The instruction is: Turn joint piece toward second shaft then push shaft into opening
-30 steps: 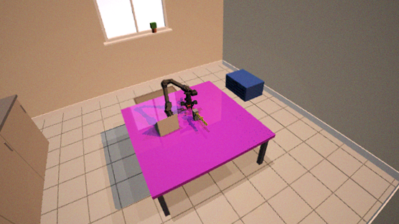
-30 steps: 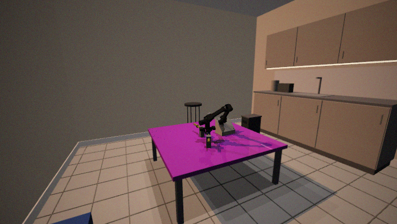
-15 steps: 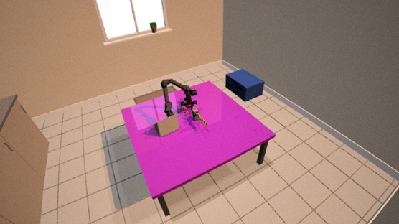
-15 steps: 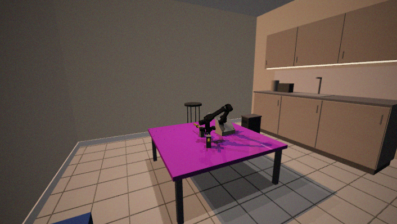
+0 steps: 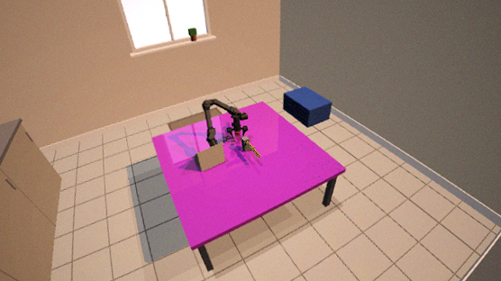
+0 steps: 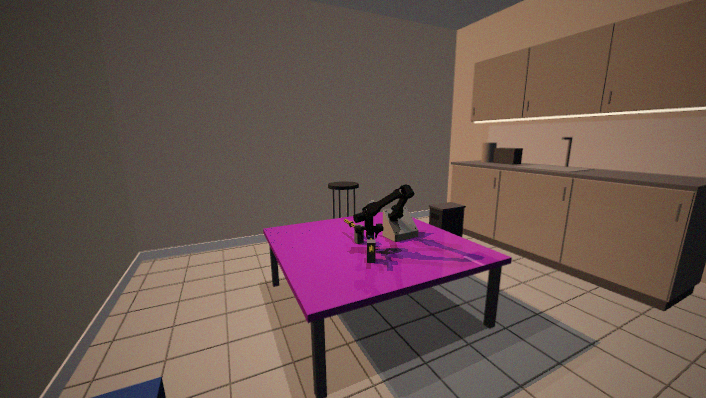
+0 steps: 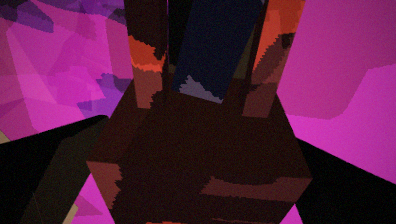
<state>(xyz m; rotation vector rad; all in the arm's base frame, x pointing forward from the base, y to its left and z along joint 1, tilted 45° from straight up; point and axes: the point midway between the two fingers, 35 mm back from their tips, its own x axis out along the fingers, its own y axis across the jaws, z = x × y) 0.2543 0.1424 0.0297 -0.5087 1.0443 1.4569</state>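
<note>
The orange joint piece lies 10 mm ahead of my gripper tip, 30 mm to the left of it and 40 mm above it.
</note>
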